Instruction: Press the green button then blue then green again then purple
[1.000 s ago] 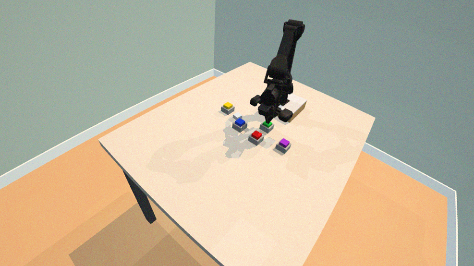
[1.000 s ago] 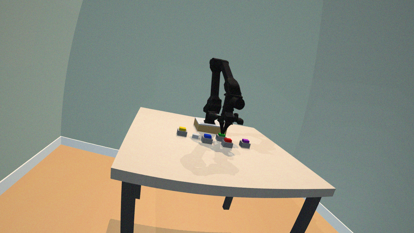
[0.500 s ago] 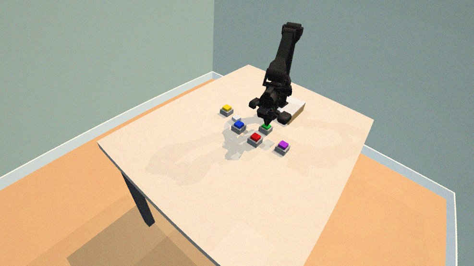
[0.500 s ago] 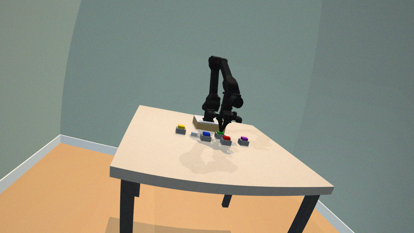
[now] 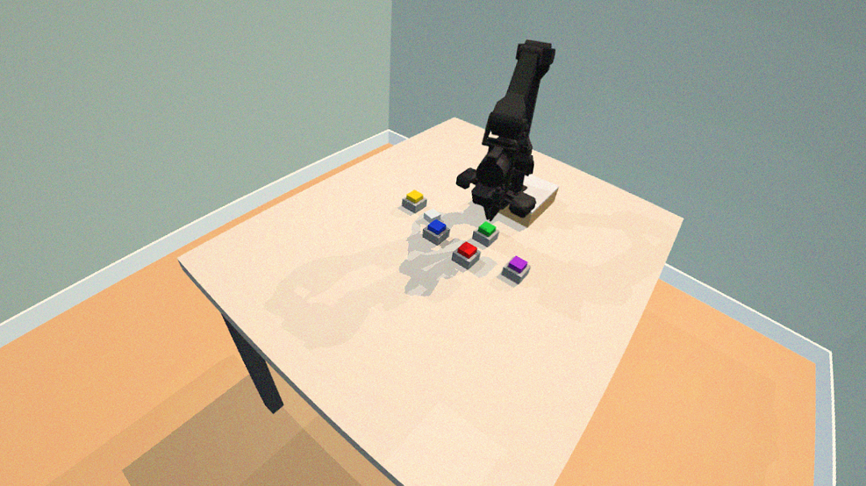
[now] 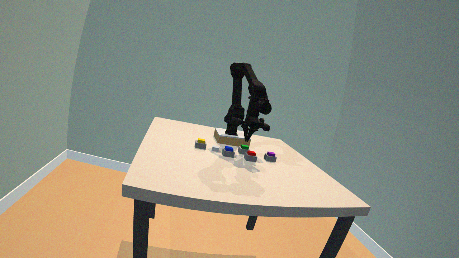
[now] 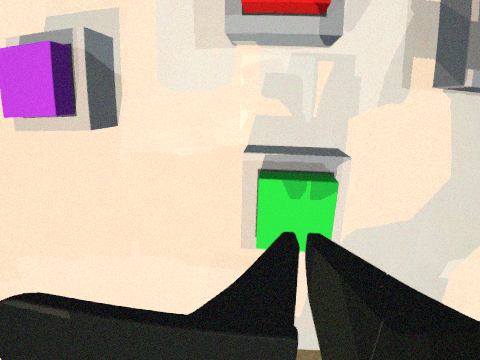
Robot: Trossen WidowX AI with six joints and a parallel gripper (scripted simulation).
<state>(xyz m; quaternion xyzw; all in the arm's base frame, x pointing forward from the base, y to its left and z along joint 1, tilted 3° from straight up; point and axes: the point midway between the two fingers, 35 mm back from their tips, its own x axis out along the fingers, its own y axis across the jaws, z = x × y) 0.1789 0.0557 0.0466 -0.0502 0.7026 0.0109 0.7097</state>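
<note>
The green button is 3 cm below my gripper tip. Round my gripper tip: blue button (9 cm to the right, 9 cm ahead, 3 cm below); red button (10 cm ahead, 3 cm below, 2 cm to the left); purple button (13 cm to the left, 5 cm ahead, 3 cm below).
</note>
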